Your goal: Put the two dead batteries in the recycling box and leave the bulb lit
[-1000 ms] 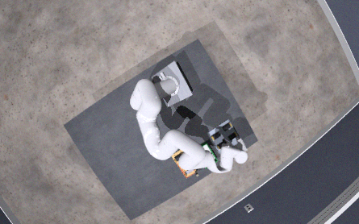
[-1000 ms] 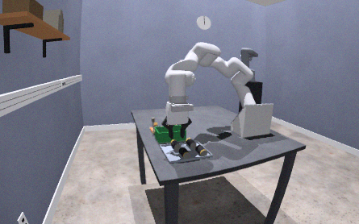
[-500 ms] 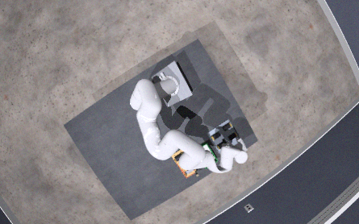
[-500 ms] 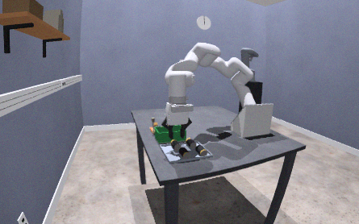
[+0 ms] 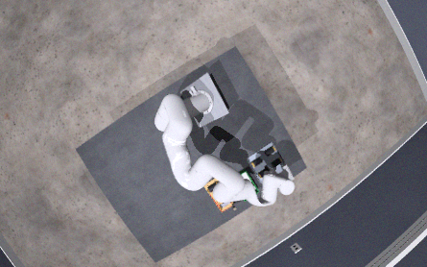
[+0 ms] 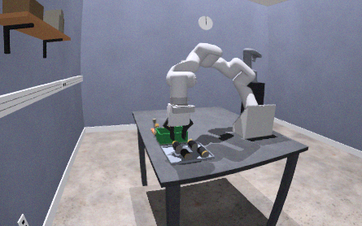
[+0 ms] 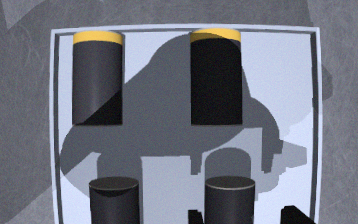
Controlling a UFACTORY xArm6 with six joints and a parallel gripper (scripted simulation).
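Now: the grey tray 7 cm below my hand, 4 cm to the left of it and 3 cm behind it. Round my hand: green recycling box 14 cm to the right, 6 cm below, 1 cm behind.
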